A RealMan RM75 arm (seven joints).
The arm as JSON. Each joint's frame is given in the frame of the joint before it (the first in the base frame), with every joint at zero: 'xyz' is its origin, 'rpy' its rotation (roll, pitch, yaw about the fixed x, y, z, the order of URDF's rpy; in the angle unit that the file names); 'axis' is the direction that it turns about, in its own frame. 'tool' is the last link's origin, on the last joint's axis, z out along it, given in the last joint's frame.
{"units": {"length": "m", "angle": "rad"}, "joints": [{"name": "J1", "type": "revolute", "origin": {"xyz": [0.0, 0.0, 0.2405], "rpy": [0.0, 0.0, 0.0]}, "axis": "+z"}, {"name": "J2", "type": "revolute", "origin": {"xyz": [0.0, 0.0, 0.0], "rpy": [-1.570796, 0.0, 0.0]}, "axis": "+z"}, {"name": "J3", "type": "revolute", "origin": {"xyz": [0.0, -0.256, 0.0], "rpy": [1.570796, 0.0, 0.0]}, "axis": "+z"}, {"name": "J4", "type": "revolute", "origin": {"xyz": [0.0, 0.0, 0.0], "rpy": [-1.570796, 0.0, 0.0]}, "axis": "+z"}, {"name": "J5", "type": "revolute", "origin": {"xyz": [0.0, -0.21, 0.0], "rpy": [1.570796, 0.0, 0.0]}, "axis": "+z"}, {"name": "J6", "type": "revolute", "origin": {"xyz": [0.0, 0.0, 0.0], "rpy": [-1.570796, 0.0, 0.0]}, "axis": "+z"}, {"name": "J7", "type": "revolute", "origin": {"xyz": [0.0, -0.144, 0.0], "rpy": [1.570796, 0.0, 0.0]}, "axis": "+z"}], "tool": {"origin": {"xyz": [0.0, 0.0, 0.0], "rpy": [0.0, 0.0, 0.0]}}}
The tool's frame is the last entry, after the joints.
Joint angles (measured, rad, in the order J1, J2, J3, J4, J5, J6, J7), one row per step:
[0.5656 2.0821 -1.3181 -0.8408 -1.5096 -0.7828 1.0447]
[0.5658 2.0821 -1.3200 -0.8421 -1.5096 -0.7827 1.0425]
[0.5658 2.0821 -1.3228 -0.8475 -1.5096 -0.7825 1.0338]
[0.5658 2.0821 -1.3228 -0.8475 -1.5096 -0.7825 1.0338]
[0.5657 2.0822 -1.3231 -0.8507 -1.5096 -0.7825 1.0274]
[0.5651 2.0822 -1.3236 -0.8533 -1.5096 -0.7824 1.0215]
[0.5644 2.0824 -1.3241 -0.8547 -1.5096 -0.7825 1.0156]
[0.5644 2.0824 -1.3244 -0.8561 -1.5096 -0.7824 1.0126]
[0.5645 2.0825 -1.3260 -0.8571 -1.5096 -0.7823 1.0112]
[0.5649 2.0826 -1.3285 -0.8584 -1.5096 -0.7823 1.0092]
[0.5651 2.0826 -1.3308 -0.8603 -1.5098 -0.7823 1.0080]
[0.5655 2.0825 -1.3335 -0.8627 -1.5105 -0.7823 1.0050]
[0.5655 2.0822 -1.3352 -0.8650 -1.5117 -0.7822 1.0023]
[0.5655 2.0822 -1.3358 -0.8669 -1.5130 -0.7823 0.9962]
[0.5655 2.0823 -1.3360 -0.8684 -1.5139 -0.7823 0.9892]
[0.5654 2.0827 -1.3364 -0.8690 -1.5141 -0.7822 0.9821]
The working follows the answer.
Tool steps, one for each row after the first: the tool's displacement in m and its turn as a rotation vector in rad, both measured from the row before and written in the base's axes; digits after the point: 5 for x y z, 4 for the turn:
[-0.00057 -0.00005 -0.00021 0.0000 -0.0023 0.0037]
[-0.00162 0.00011 0.00025 0.0035 -0.0069 0.0118]
[0.00000 0.00000 0.00000 0.0000 0.0000 0.0000]
[-0.00084 0.00015 0.00041 0.0033 -0.0042 0.0072]
[-0.00046 0.00002 0.00031 0.0028 -0.0041 0.0058]
[-0.00016 -0.00012 0.00003 0.0019 -0.0039 0.0048]
[-0.00038 0.00007 0.00016 0.0015 -0.0021 0.0033]
[-0.00045 -0.00008 -0.00023 -0.0002 -0.0016 0.0026]
[-0.00074 -0.00011 -0.00039 -0.0006 -0.0023 0.0041]
[-0.00076 -0.00008 -0.00023 -0.0004 -0.0020 0.0038]
[-0.00094 -0.00006 -0.00023 0.0001 -0.0039 0.0059]
[-0.00057 -0.00001 0.00003 0.0008 -0.0039 0.0048]
[-0.00045 0.00002 0.00009 0.0021 -0.0054 0.0064]
[-0.00036 0.00004 0.00010 0.0025 -0.0054 0.0064]
[-0.00021 -0.00007 -0.00015 0.0020 -0.0047 0.0055]

Tool pose at each row, in the base's axes (x y z in m, rotation vector in rad; rounded; the steps above come from the unrounded poses):
[0.18581 0.41943 -0.01832 -2.3608 -0.0509 0.3755]
[0.18524 0.41938 -0.01853 -2.3614 -0.0563 0.3746]
[0.18362 0.41948 -0.01828 -2.3600 -0.0741 0.3718]
[0.18362 0.41948 -0.01828 -2.3600 -0.0741 0.3718]
[0.18278 0.41963 -0.01787 -2.3579 -0.0851 0.3699]
[0.18232 0.41965 -0.01756 -2.3562 -0.0944 0.3676]
[0.18216 0.41953 -0.01753 -2.3552 -0.1023 0.3652]
[0.18178 0.41960 -0.01737 -2.3543 -0.1074 0.3641]
[0.18133 0.41952 -0.01760 -2.3549 -0.1113 0.3636]
[0.18058 0.41940 -0.01799 -2.3561 -0.1171 0.3629]
[0.17983 0.41932 -0.01821 -2.3569 -0.1225 0.3625]
[0.17888 0.41926 -0.01844 -2.3577 -0.1314 0.3608]
[0.17831 0.41926 -0.01841 -2.3578 -0.1390 0.3584]
[0.17786 0.41927 -0.01832 -2.3569 -0.1494 0.3548]
[0.17750 0.41931 -0.01822 -2.3555 -0.1599 0.3512]
[0.17729 0.41924 -0.01837 -2.3546 -0.1689 0.3480]

